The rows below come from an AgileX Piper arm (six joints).
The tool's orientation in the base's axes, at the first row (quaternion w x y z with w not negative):
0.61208 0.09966 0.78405 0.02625
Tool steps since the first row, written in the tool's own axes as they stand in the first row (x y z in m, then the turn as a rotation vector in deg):
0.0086 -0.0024 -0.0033 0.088 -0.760 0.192
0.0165 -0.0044 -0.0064 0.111 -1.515 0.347
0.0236 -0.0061 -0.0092 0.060 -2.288 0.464
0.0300 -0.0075 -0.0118 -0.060 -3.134 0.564
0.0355 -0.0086 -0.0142 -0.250 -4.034 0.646
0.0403 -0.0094 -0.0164 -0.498 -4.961 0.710
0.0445 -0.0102 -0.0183 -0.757 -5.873 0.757
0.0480 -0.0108 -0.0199 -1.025 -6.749 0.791
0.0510 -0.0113 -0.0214 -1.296 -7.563 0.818
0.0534 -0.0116 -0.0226 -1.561 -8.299 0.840
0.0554 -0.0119 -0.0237 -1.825 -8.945 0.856
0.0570 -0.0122 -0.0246 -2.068 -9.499 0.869
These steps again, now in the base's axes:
-0.0055 -0.0005 -0.0078 0.071 -0.743 -0.256
-0.0105 -0.0007 -0.0149 0.121 -1.490 -0.440
-0.0151 -0.0008 -0.0212 0.150 -2.266 -0.546
-0.0192 -0.0007 -0.0269 0.169 -3.124 -0.595
-0.0230 -0.0006 -0.0317 0.180 -4.048 -0.581
-0.0263 -0.0003 -0.0359 0.184 -5.007 -0.511
-0.0292 -0.0001 -0.0396 0.176 -5.952 -0.424
-0.0316 0.0001 -0.0426 0.162 -6.863 -0.320
-0.0338 0.0003 -0.0452 0.150 -7.713 -0.201
-0.0356 0.0005 -0.0472 0.141 -8.485 -0.073
-0.0371 0.0007 -0.0489 0.137 -9.168 0.069
-0.0384 0.0008 -0.0503 0.137 -9.757 0.207

